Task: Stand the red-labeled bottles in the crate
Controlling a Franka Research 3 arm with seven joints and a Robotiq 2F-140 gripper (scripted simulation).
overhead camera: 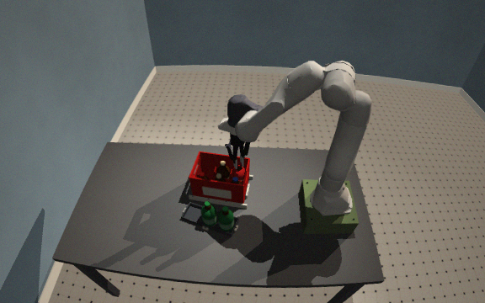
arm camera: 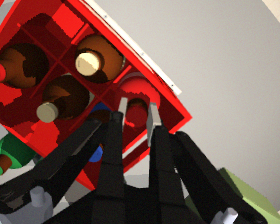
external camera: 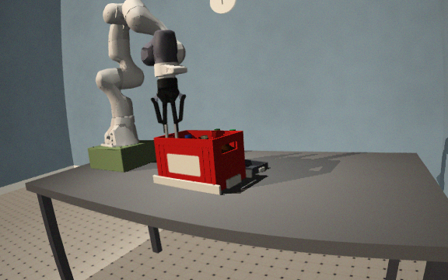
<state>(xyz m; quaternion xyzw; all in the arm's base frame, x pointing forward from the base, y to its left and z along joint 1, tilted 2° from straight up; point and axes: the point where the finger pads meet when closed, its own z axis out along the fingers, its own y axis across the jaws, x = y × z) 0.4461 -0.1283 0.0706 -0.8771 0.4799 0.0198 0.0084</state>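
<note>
Now: hand 90 mm above the red-labeled bottle. From my hand the other things lie so: red crate (90 mm ahead, 40 mm to the left, 100 mm below).
</note>
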